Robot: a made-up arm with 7 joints.
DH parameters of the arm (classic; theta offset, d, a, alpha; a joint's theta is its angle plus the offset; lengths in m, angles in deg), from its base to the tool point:
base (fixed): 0 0 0 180
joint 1: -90 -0.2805 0.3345 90
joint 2: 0 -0.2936 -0.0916 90
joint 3: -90 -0.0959 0.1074 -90
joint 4: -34.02 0 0.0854 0
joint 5: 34.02 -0.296 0.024 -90
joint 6: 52.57 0 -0.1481 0
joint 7: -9.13 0 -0.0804 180
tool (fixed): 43.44 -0.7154 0 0
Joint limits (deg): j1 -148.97..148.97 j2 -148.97..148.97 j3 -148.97..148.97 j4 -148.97..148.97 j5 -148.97..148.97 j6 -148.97..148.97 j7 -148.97..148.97
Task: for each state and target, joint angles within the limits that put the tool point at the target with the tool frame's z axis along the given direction. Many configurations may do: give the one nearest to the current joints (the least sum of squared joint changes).
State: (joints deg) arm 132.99 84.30 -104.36 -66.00 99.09 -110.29 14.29
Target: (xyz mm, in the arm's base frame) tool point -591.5 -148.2 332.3 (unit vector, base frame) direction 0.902 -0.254 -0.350
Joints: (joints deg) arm 135.88 135.81 -144.41 -71.43 106.80 -59.56 39.72
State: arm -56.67 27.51 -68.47 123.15 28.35 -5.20 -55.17
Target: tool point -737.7 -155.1 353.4 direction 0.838 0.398 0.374
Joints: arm -97.74 65.15 -68.40 112.62 17.53 -17.25 -55.33
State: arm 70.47 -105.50 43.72 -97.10 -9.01 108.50 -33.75
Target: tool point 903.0 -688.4 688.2 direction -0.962 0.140 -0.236
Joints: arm 97.53 -74.45 88.51 -56.21 27.00 127.49 -23.18
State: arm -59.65 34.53 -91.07 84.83 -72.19 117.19 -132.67
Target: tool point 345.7 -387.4 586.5 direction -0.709 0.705 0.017
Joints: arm -44.68 91.01 -103.65 64.55 -62.51 137.47 -135.03
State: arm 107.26 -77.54 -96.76 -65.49 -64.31 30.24 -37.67
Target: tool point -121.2 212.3 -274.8 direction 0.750 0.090 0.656
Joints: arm 54.84 -101.54 -125.11 -101.12 -40.36 -15.04 -34.88
